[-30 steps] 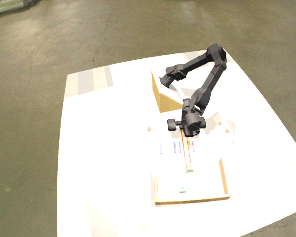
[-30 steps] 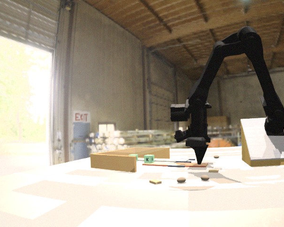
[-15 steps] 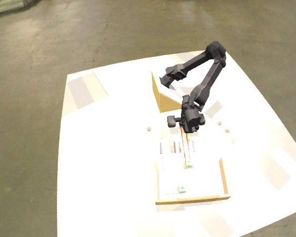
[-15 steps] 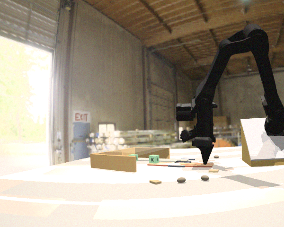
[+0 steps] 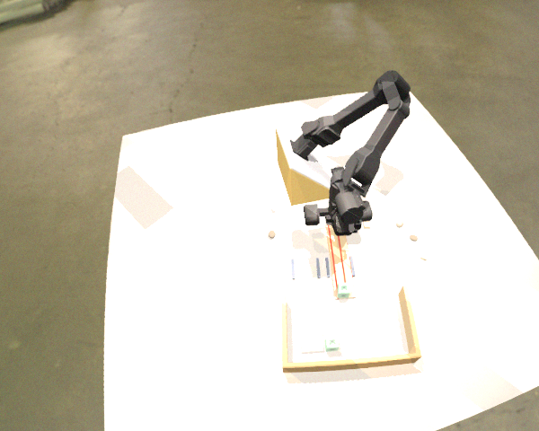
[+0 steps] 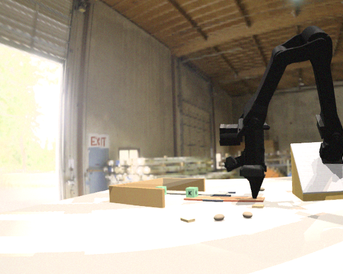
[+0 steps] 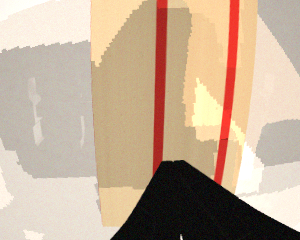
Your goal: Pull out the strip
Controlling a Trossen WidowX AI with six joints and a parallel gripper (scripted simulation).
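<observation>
The red-lined strip is 90 mm ahead of my gripper tip and 10 mm to the right of it. From my gripper tip the other things lie so: small tile (130 mm ahead, 240 mm to the left).
</observation>
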